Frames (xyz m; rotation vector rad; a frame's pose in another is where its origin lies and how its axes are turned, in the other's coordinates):
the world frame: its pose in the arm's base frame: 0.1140 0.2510 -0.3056 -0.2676 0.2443 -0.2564
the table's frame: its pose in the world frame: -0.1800 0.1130 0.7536 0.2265 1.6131 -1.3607
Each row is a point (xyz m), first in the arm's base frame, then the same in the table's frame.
Working: the arm's base frame: its pose in the table's frame: 0.5708 0.2528 0.3709 -0.1113 -1.6168 1.8439

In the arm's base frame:
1: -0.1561 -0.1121 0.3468
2: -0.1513 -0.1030 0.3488
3: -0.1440 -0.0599 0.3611
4: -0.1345 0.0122 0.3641
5: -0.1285 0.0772 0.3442
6: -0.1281 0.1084 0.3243
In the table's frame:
1: 0.5726 -0.1236 0.4955
2: 0.5641 -0.1228 0.4894
3: 0.5344 -0.1295 0.4558
4: 0.4951 -0.1274 0.3945
5: 0.4725 -0.1076 0.3333
6: 0.4685 -0.0906 0.3006

